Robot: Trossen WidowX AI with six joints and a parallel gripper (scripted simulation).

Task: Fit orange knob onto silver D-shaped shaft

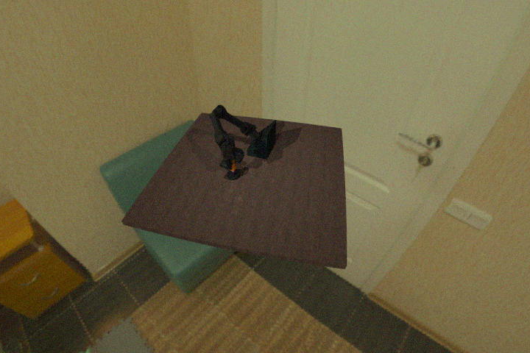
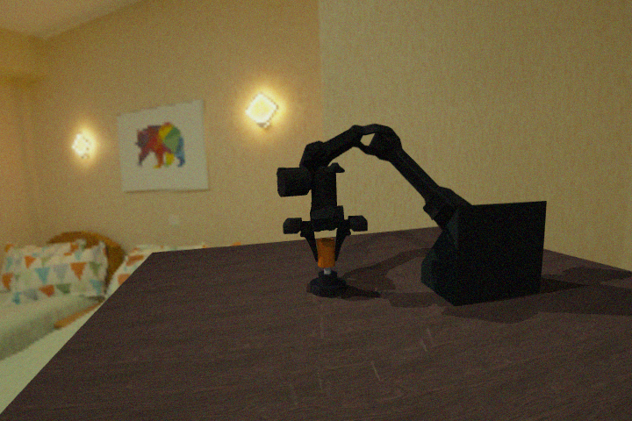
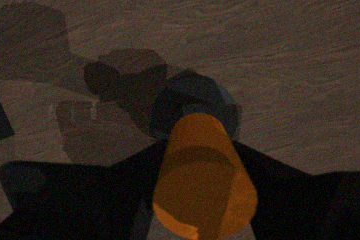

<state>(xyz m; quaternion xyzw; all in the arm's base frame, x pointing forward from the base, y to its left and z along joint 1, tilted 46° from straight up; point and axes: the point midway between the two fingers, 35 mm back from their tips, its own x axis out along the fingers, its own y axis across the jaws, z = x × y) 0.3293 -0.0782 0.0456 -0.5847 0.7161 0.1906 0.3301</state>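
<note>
The round pedestal lies 40 mm below my gripper tip. Also, from my gripper tip: orange knob: 30 mm above.
</note>
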